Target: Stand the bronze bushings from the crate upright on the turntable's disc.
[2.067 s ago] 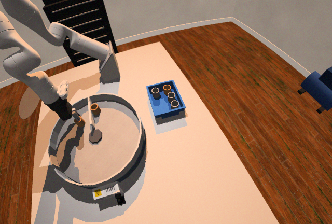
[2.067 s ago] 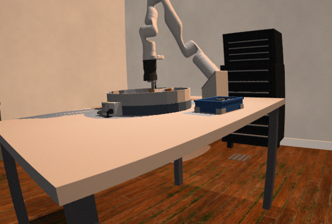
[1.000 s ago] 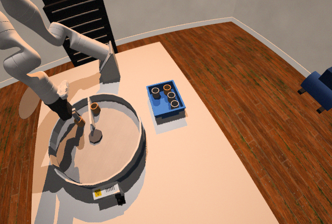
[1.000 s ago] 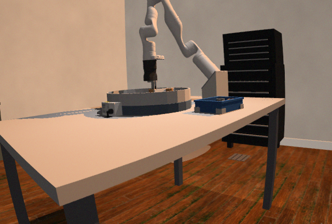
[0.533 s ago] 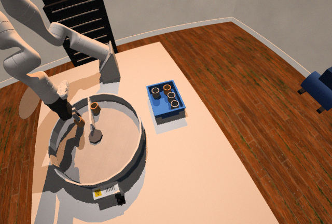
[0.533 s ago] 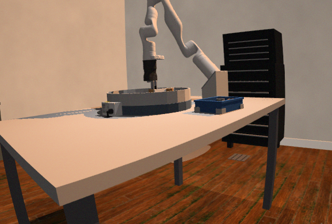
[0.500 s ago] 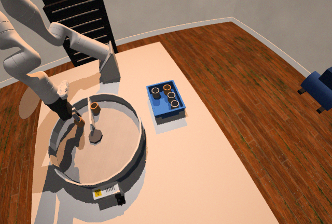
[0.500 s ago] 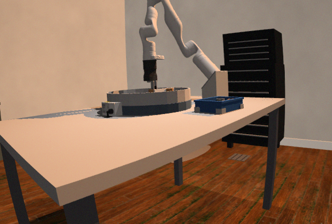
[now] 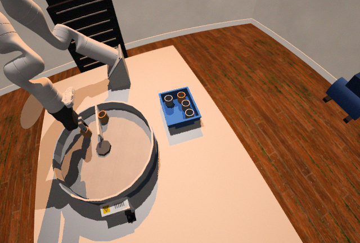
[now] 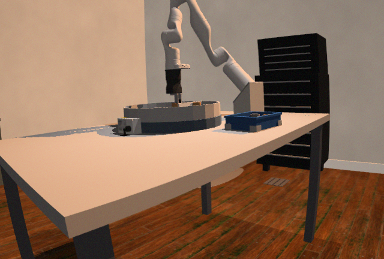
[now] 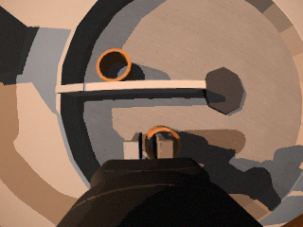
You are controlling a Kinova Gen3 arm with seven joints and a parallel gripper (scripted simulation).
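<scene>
The blue crate lies 3 cm behind my hand, 42 cm to the left of it and 7 cm below it. Round my hand: turntable disc: 10 cm ahead, 7 cm to the left, 4 cm below.
</scene>
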